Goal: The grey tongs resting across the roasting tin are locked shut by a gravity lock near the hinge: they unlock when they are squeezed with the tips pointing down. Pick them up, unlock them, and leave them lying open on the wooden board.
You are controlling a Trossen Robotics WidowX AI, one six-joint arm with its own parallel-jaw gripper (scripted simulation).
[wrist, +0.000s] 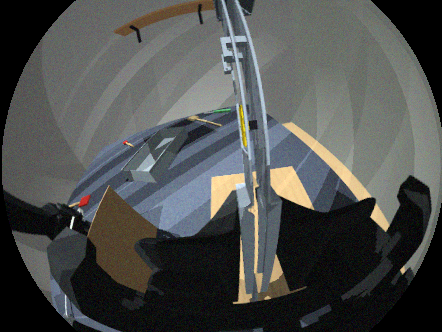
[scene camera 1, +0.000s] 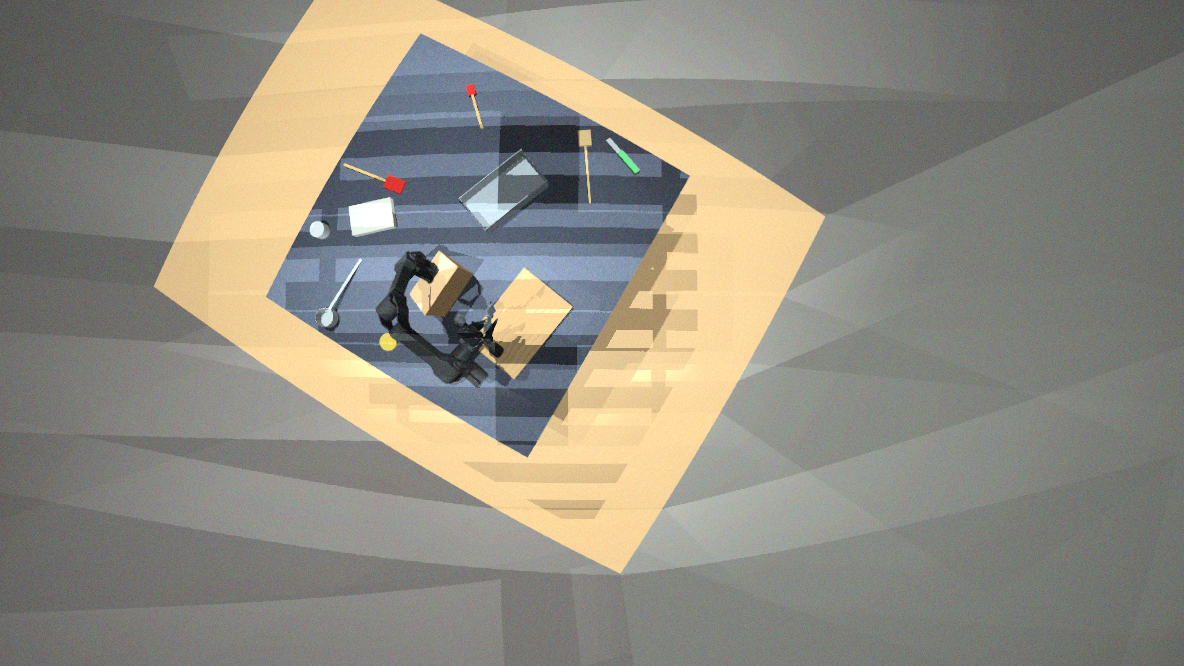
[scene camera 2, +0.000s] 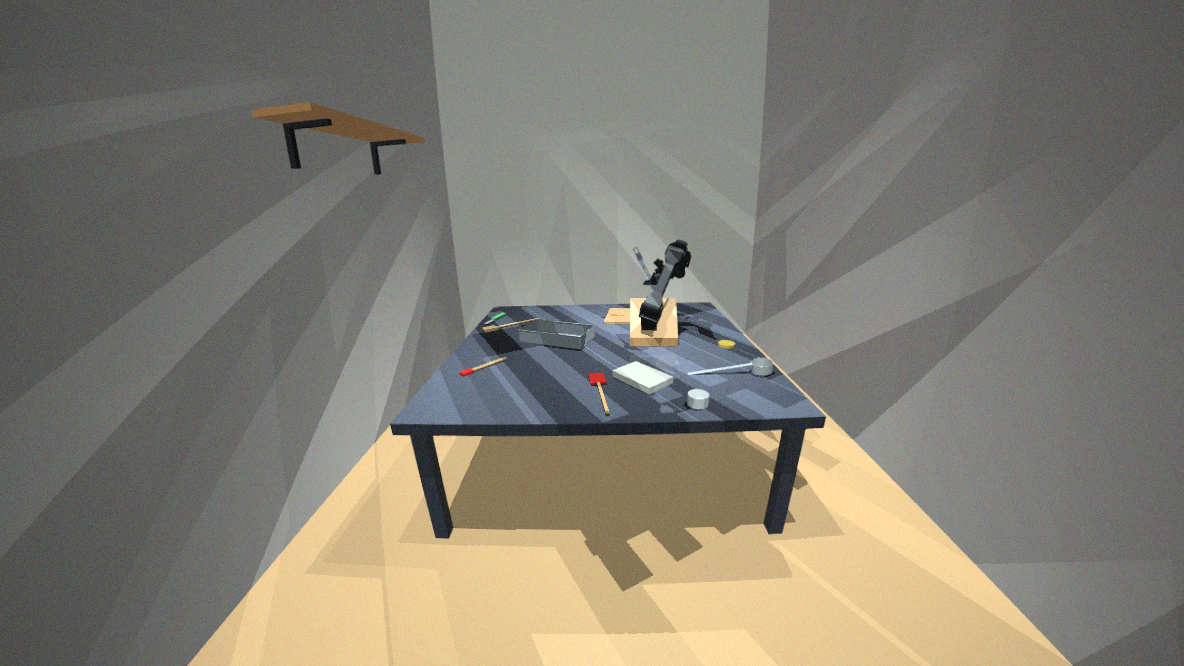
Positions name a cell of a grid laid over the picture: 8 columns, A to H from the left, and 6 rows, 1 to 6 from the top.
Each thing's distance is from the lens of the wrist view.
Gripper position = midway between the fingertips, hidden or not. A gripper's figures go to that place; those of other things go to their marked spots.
gripper (wrist: E4): 10 cm
roasting tin (wrist: C3): 58 cm
wooden board (wrist: F6): 27 cm
The marked spots on the wooden board and the roasting tin are 57 cm apart.
